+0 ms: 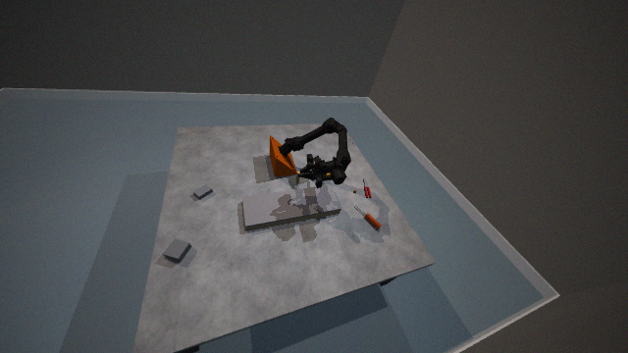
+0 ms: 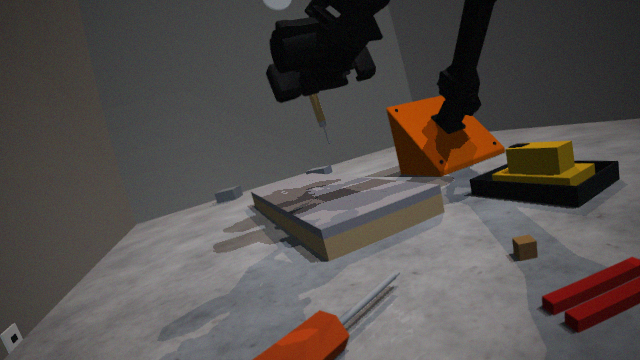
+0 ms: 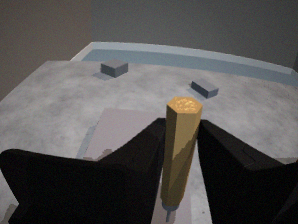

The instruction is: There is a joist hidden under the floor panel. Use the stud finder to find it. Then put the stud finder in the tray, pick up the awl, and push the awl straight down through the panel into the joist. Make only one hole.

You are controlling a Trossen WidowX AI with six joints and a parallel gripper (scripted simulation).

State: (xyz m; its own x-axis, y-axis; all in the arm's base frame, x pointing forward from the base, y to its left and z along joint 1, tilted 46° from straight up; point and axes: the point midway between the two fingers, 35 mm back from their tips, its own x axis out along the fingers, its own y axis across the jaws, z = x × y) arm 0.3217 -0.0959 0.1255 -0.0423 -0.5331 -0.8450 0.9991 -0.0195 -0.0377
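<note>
Now: gripper tip 6 cm above the awl and 1 cm to the right of it. From my gripper tip the other things lie so: black tray 32 cm to the left, 22 cm below, 17 cm behind; indicator light 29 cm to the left, 17 cm below, 17 cm behind; yellow stud finder 31 cm to the left, 18 cm below, 17 cm behind.
</note>
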